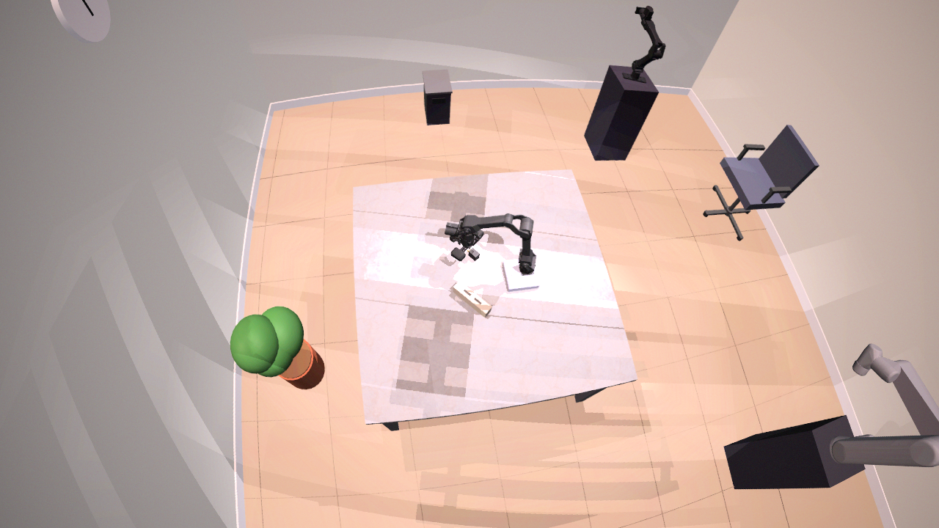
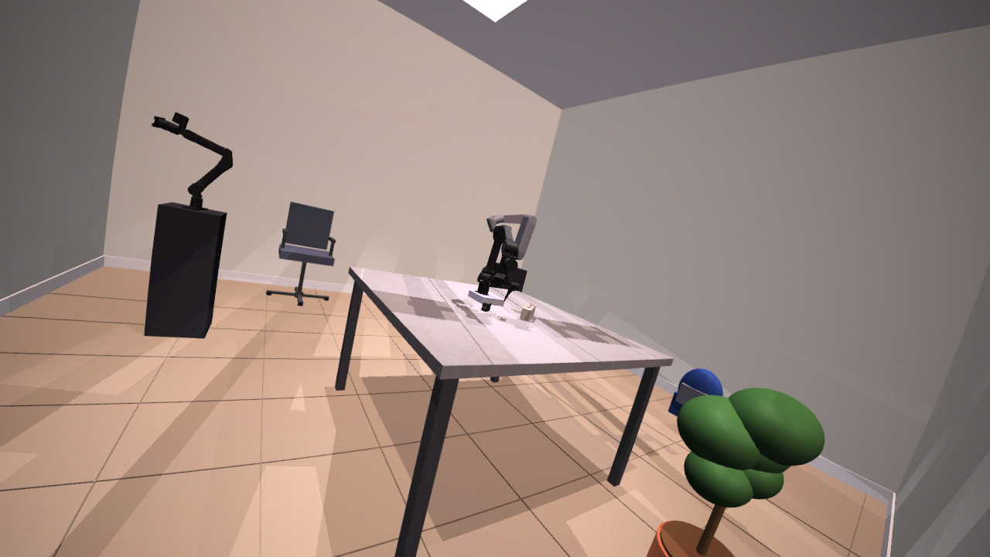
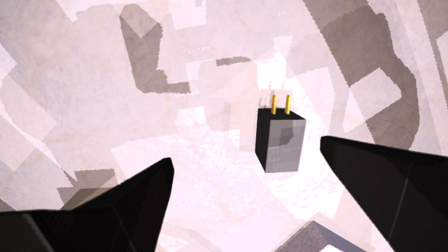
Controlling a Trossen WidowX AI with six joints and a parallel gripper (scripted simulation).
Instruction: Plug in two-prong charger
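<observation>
Right now my gripper tip is 30 mm past the two-prong charger, 30 mm to the left of it and 60 mm above it.
</observation>
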